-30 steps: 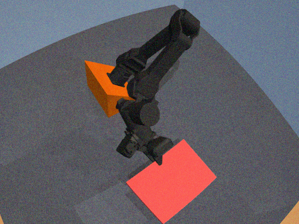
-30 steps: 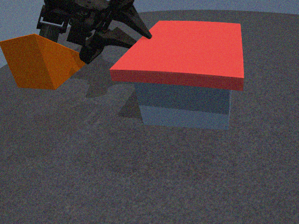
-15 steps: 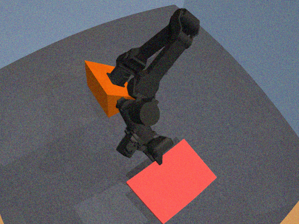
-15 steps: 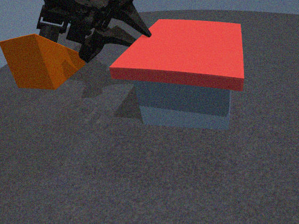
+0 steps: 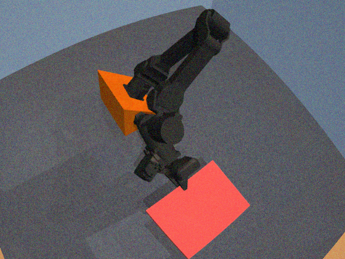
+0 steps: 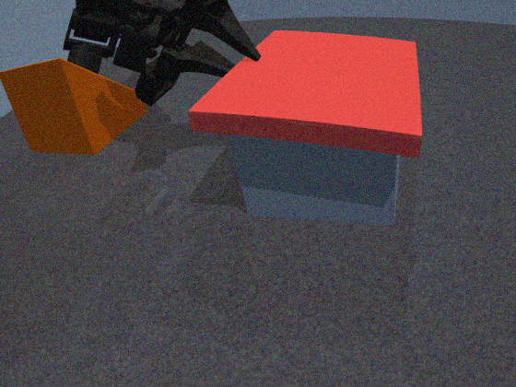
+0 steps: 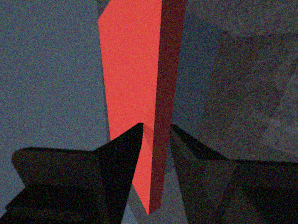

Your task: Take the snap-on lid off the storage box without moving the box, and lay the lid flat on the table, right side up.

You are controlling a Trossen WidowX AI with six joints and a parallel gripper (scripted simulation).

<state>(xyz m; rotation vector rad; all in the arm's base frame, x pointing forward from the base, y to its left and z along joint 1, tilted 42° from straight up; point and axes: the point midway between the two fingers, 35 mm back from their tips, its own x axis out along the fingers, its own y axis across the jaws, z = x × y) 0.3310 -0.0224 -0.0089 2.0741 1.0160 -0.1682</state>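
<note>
The red lid is 8 cm ahead of my gripper tip and 2 cm to the left of it. From my gripper tip the other things lie so: pale blue storage box: 7 cm ahead, 6 cm below, 1 cm to the left.
</note>
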